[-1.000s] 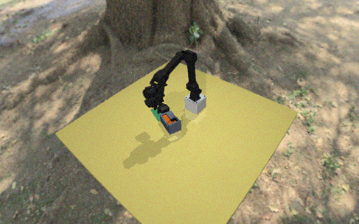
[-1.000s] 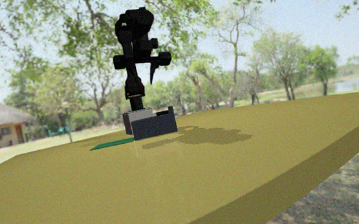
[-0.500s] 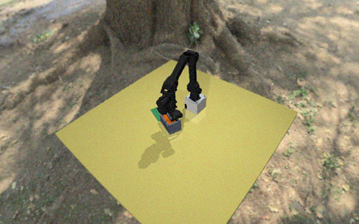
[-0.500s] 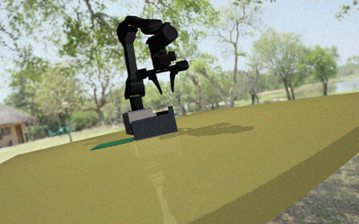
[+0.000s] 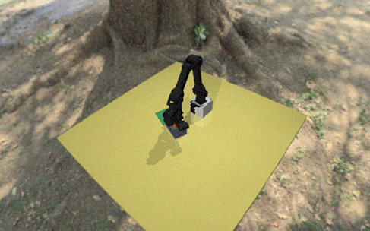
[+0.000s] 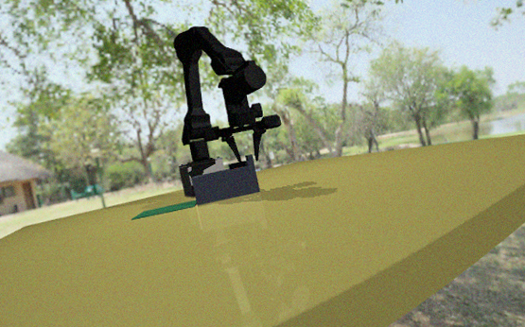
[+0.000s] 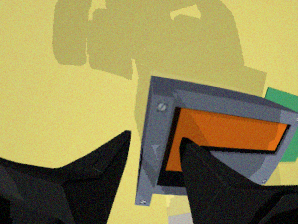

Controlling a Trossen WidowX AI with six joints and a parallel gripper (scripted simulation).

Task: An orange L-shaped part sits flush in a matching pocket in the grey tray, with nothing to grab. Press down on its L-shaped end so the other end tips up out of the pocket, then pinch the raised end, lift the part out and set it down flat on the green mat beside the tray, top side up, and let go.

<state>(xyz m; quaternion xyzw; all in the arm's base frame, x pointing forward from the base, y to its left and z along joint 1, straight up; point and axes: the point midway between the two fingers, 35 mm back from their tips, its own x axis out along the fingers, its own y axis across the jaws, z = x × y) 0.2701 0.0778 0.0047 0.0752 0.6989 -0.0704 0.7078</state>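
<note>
My gripper tip is now 20 mm past the orange L-shaped part, 50 mm to the left of it and 20 mm above it.
</note>
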